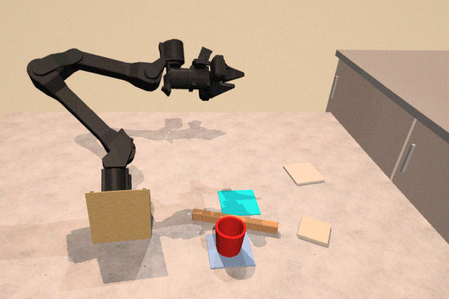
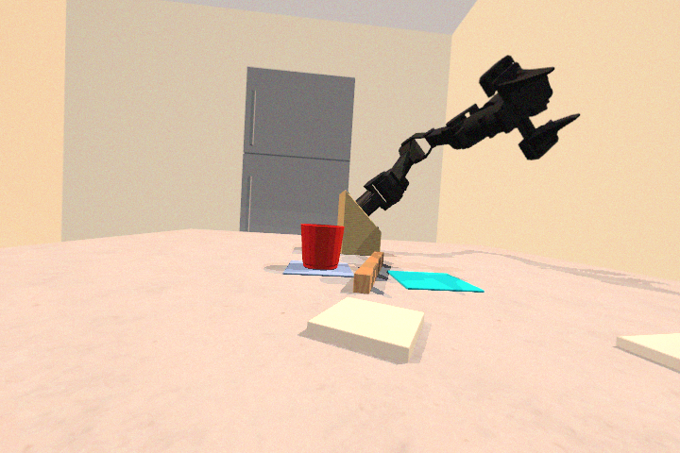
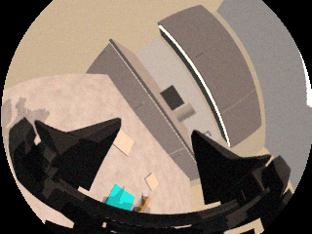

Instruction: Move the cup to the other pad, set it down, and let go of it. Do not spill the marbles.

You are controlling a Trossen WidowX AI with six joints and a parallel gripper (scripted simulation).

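The red cup lies 35 cm to the right of my gripper tip, 26 cm below it and 11 cm behind it.
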